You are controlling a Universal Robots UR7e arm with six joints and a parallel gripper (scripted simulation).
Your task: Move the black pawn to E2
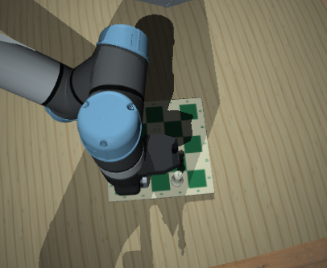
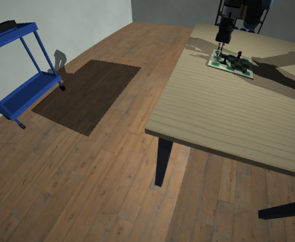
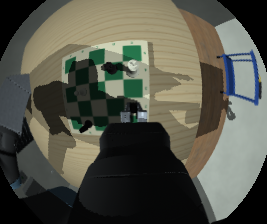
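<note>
The small black piece is 1 cm below my hand. Also, from my hand: white chess piece 7 cm to the left, 1 cm ahead, 1 cm above; then chessboard 7 cm behind, 4 cm to the left, 3 cm below.
</note>
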